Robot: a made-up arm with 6 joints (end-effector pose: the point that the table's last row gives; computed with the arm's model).
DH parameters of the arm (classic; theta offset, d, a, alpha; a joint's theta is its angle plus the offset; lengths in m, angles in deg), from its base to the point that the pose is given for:
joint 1: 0 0.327 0 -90
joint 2: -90 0 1.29 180
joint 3: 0 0 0 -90
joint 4: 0 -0.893 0 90
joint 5: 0 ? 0 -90
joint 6: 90 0 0 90
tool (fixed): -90 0 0 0
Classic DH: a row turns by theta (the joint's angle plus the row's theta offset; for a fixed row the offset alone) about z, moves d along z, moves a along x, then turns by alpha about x.
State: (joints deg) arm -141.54 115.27 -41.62 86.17 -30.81 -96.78
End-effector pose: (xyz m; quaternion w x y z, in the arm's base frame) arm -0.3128 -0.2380 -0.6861 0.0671 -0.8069 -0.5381 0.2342
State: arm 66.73 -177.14 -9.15 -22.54 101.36 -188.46
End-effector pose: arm -0.2631 -0.8971 -0.7298 0.4717 0.6715 0.2524 -0.5127
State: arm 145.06 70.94 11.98 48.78 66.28 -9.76
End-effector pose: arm -1.3954 1.0730 0.0304 0.0765 0.0081 0.1148 -0.9904
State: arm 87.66 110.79 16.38 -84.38 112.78 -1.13
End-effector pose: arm 0.0534 1.0150 -1.0119 0.9800 -0.0223 -0.1943 0.0375
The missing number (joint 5, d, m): 0.122
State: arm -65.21 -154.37 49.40 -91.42 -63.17 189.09
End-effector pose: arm -0.5945 1.2944 -1.0844 0.8046 0.4158 0.2869 0.3122
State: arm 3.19 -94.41 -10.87 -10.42 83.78 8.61
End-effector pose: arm -1.1553 -0.1846 1.1127 0.1185 0.1097 -0.9843 -0.0712
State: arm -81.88 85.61 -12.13 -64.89 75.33 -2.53
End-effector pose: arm 0.0980 -1.0532 -0.4442 0.2715 0.1380 0.0817 -0.9490
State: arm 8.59 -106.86 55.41 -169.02 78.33 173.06
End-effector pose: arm -2.0726 -0.1920 0.2469 0.7369 0.1429 -0.6606 0.0131
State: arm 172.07 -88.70 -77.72 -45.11 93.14 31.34
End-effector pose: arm 0.4046 0.0306 0.4415 0.4816 0.6403 0.0809 0.5929
